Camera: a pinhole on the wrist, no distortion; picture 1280 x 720 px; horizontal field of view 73.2 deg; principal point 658.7 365.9 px. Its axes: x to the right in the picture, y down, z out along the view. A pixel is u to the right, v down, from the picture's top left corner.
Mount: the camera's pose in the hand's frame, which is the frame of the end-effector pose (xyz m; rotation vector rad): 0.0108 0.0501 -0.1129 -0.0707 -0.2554 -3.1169
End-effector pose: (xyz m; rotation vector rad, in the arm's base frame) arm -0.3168 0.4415 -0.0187 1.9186 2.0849 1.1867
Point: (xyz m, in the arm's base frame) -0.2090 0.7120 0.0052
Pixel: 73 422
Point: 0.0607 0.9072 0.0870
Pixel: 92 36
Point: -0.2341 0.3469 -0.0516
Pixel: outside the picture
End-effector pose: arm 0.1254 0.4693 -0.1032 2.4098 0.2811 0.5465
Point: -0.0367 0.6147 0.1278
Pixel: behind the camera
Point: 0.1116 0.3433 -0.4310
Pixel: outside the picture
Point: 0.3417 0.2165 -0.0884
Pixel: 449 109
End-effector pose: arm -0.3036 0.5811 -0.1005 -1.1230 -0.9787 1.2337
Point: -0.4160 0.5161 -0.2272
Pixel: 1050 82
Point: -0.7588 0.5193 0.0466
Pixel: 895 671
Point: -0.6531 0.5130 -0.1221
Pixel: 921 424
